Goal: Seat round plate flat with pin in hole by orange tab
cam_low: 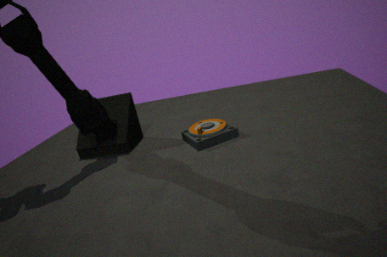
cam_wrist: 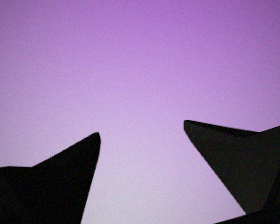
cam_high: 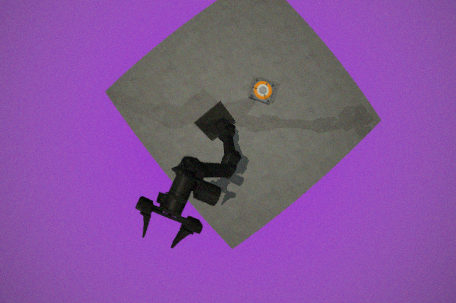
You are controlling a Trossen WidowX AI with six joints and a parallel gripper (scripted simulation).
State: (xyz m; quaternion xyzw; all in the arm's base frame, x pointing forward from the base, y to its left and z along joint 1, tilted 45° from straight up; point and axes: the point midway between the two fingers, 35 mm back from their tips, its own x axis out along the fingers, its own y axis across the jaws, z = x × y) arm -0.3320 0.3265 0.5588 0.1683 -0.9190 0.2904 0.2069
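Now: the grey square base 69 cm below my gripper tip, 64 cm ahead of it and 20 cm to the left of it.
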